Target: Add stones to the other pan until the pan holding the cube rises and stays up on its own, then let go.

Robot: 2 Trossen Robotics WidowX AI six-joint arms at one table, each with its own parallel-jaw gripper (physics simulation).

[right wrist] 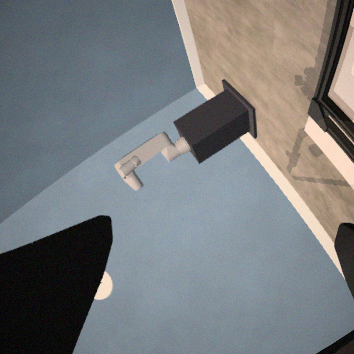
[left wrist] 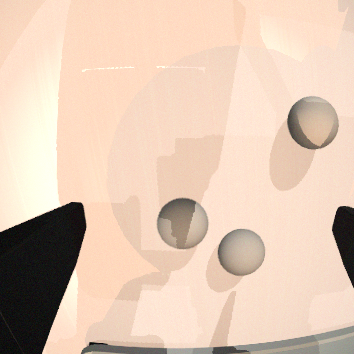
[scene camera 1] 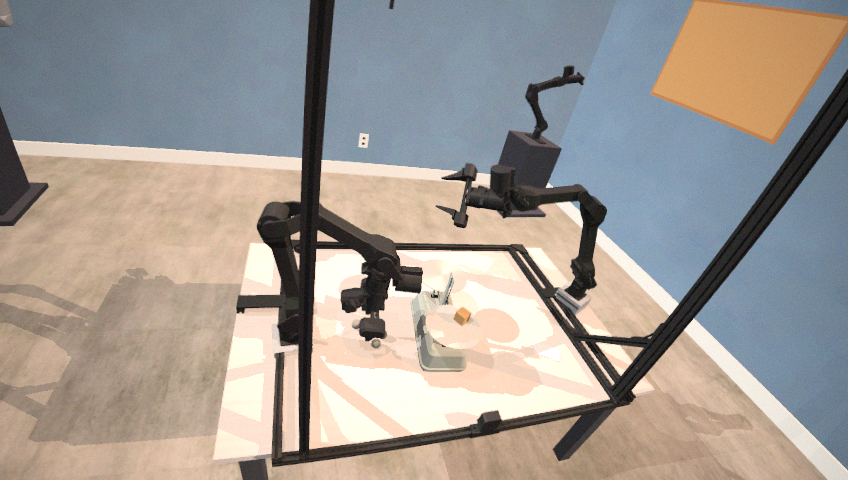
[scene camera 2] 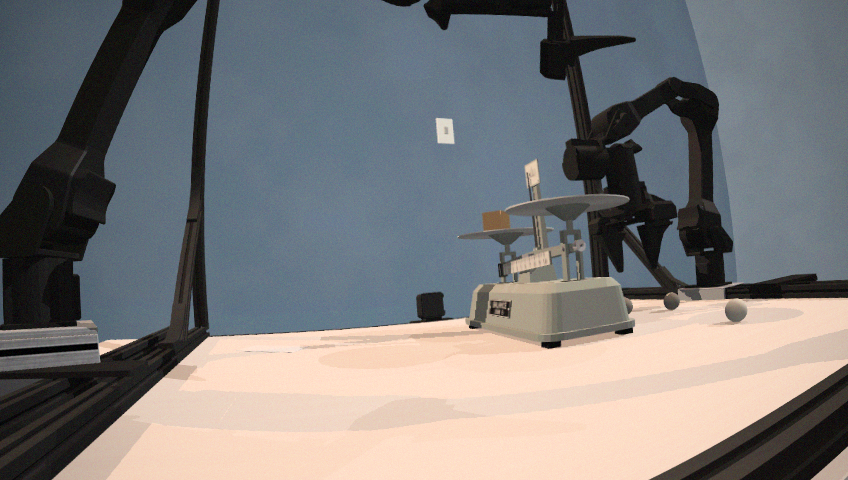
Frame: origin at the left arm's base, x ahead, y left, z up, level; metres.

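Seen in the pictures: left gripper, fingertip midpoint: (left wrist: 215, 218) (scene camera 2: 636, 270); right gripper, fingertip midpoint: (right wrist: 230, 233) (scene camera 1: 438, 192); left arm's base, link origin: (scene camera 1: 291, 335) (scene camera 2: 711, 285); right arm's base, link origin: (scene camera 1: 575, 292) (scene camera 2: 41, 325).
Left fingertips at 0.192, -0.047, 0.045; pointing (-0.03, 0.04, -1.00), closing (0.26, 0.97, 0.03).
Observation:
Offsets run from my left fingertips to a thing's top centre, as dx, dy, dz. "pt": to the spot under its first point.
A grey-green balance @[+0.220, -0.010, +0.166] (scene camera 1: 441, 361) (scene camera 2: 553, 309) stands mid-table. The orange-brown cube @[+0.225, -0.088, +0.107] (scene camera 1: 462, 315) (scene camera 2: 495, 220) rests on one pan, which sits lower in scene camera 2 than the bare pan @[pt +0.260, +0.100, +0.086] (scene camera 2: 568, 205). Three round grey stones lie on the table: one stone @[+0.027, -0.017, -0.039] (left wrist: 182, 223) and a second stone @[+0.054, +0.011, -0.039] (left wrist: 241, 252) close together, and a third stone @[-0.011, +0.062, -0.039] (left wrist: 313, 122) apart. My left gripper (scene camera 2: 636, 268) (left wrist: 215, 218) is open and empty, pointing down above the table, with two stones between its fingers' lines of view. My right gripper (scene camera 1: 440, 192) (right wrist: 230, 233) is open and empty, high above the table.
A black frame rail (scene camera 1: 416, 441) borders the table, and a dark upright post (scene camera 1: 312, 178) rises at the left in scene camera 1. A small black box @[pt +0.211, -0.327, -0.013] (scene camera 1: 489, 420) (scene camera 2: 430, 305) sits on the rail. The balance's edge @[pt +0.167, +0.049, -0.051] (left wrist: 300, 345) shows low in the left wrist view.

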